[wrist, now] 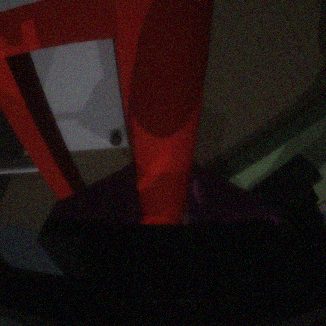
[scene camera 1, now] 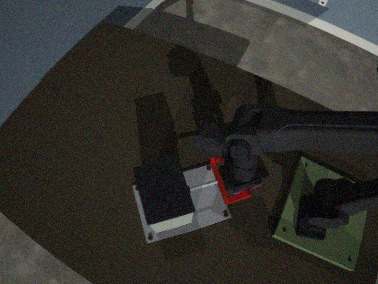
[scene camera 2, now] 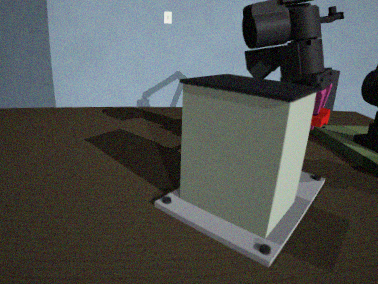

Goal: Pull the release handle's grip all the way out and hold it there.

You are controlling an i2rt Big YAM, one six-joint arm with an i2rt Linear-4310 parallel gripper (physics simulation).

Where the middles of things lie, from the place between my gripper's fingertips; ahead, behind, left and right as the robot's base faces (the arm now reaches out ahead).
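My hand is 3 cm below the red release handle grip (wrist: 162, 59) and 6 cm short of it. Going by their middles, of the things named here the red release handle grip is the nearest to my hand. As for the grey base plate (scene camera 2: 264, 251), I find it 8 cm below my hand, 15 cm ahead of it and 5 cm to the left of it.
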